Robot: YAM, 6 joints.
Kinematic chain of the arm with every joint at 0, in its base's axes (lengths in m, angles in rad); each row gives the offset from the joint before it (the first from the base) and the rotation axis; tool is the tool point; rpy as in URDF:
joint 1: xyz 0 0 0.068 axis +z
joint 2: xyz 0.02 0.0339 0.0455 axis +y
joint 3: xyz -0.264 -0.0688 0 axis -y
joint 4: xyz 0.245 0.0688 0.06 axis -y
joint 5: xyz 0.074 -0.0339 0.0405 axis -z
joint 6: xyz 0.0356 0 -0.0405 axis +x
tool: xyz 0 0 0 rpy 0 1.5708 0
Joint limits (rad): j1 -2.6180..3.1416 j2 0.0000..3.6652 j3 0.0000..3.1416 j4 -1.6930..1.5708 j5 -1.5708..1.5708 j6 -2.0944..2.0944
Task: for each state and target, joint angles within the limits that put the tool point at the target. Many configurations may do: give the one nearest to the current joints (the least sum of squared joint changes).
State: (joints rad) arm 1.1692 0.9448 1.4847 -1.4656 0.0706 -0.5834
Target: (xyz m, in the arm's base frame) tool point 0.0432 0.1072 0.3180
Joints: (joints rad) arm 1.2051 0.9451 1.1064 -1.5672 0.0564 -0.5834
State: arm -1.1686 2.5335 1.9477 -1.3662 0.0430 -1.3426
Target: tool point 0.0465 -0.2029 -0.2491
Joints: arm -1.3342 3.4367 1.7802 -1.1446 0.0662 -1.3426
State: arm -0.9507 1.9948 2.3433 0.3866 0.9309 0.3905
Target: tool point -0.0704 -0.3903 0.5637
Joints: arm -1.6742 1.9505 2.3074 0.3842 0.9883 0.3905
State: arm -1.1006 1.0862 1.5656 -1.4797 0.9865 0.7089
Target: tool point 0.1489 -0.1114 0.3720
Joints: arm -0.4924 1.2169 1.4004 -1.4869 0.8952 0.7089
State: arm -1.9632 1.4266 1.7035 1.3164 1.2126 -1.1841
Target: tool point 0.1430 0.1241 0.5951
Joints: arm -2.6015 0.7966 1.9172 1.4661 1.1788 -1.1841
